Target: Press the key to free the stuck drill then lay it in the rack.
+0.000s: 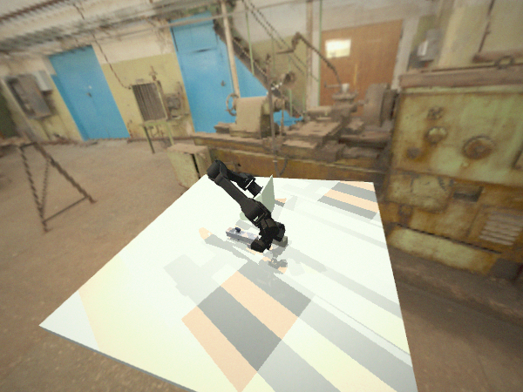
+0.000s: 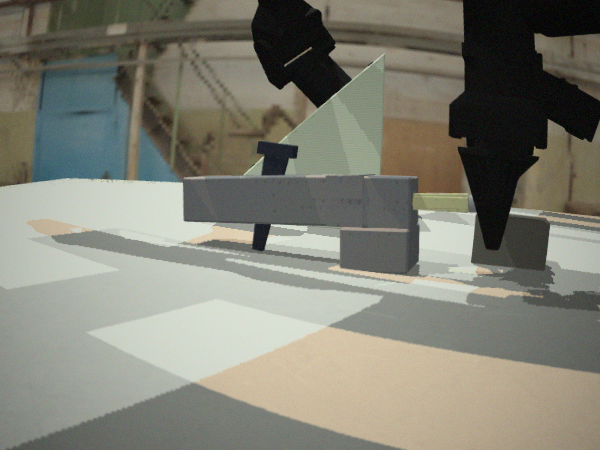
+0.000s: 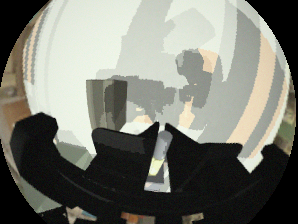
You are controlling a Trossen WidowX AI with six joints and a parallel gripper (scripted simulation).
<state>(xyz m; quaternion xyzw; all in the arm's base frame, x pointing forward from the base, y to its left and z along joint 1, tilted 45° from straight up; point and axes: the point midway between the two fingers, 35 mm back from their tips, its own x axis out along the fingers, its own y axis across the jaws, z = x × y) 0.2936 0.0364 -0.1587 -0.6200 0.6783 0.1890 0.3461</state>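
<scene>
My gripper tip is 50 mm to the left of the drill, 30 mm below it and 10 mm past it. Also, from my gripper tip: grey housing bar 140 mm to the right, 40 mm behind, 10 mm above; key 170 mm to the right, 40 mm behind, 30 mm above; grey-brown block 70 mm behind, 30 mm to the left.
</scene>
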